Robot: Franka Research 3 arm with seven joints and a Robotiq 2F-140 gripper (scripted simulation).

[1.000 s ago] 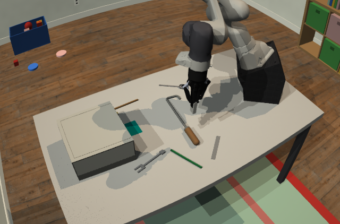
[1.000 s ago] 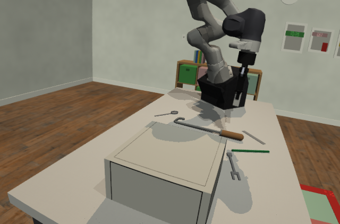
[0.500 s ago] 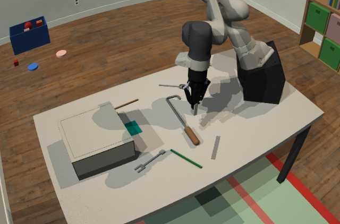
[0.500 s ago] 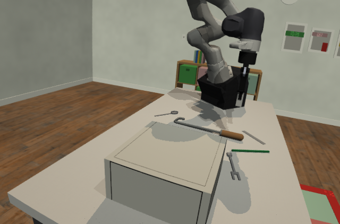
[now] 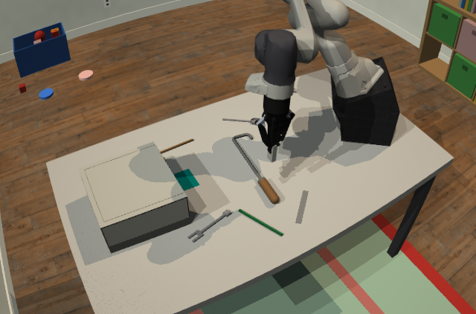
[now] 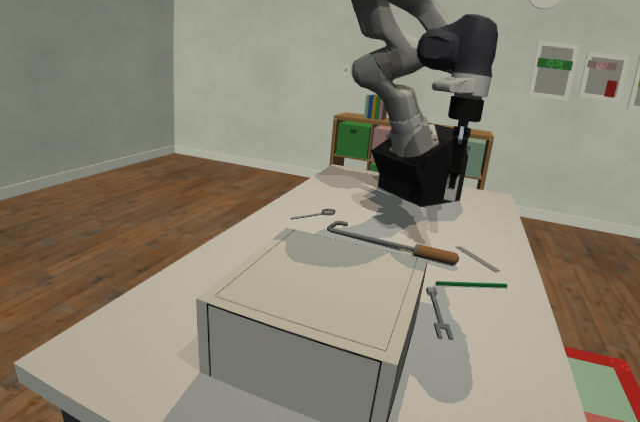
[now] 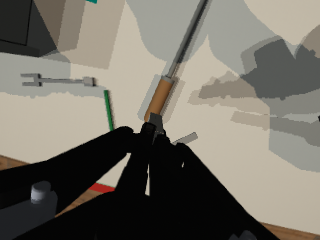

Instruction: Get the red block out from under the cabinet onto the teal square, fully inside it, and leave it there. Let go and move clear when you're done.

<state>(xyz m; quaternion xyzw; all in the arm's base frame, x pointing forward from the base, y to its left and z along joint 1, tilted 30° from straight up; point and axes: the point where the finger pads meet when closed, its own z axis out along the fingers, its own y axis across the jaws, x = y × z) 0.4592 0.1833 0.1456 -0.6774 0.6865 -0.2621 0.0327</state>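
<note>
The grey strip lies 6 cm behind my hand, 11 cm to the left of it and 20 cm below it. Round my hand: tool with grey shaft: 6 cm behind, 13 cm to the right, 19 cm below; then grey forked tool: 23 cm ahead, 20 cm below; then green stick: 9 cm ahead, 8 cm to the left, 20 cm below.
</note>
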